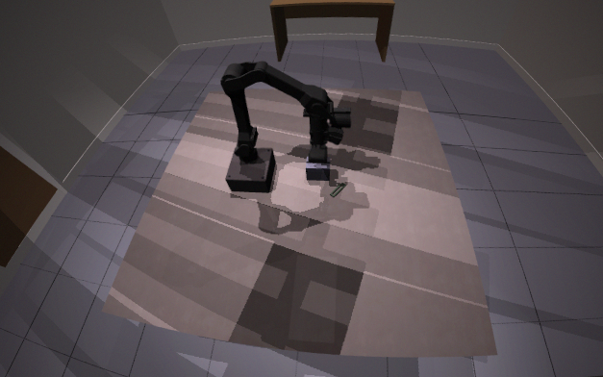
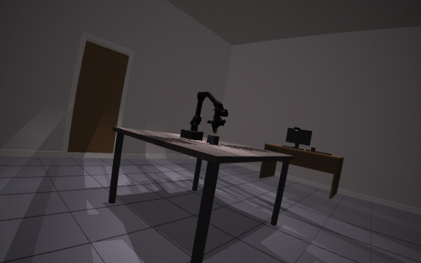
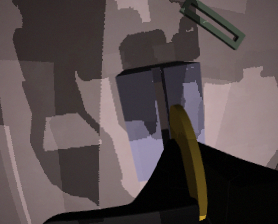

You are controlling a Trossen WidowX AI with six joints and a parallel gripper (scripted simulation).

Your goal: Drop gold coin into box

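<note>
Now: gripper tip 2 cm below the gold coin.
</note>
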